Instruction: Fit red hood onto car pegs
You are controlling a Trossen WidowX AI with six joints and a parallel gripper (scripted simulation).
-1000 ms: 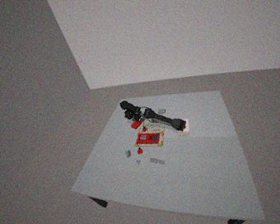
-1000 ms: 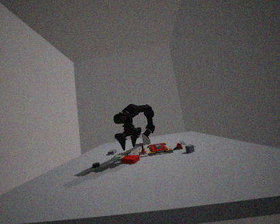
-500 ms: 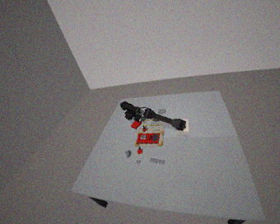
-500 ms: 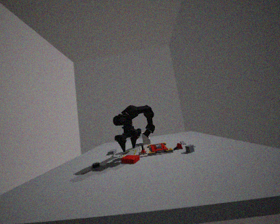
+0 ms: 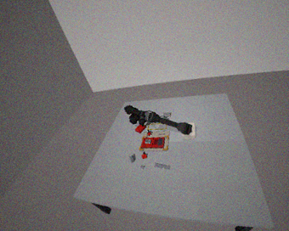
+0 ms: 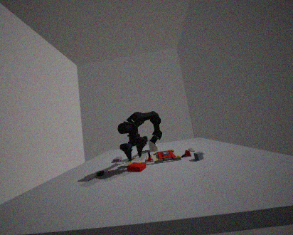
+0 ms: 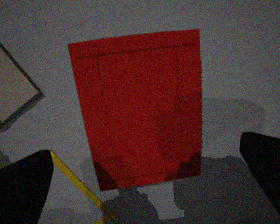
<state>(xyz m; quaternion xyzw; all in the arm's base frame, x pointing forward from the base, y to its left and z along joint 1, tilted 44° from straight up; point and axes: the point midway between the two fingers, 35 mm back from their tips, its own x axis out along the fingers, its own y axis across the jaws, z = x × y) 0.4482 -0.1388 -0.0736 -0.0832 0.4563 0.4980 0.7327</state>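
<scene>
Now: the red hood 40 mm below my gripper tip. The rest, counted from my gripper tip: jig 150 mm behind, 190 mm to the left, 40 mm below.
</scene>
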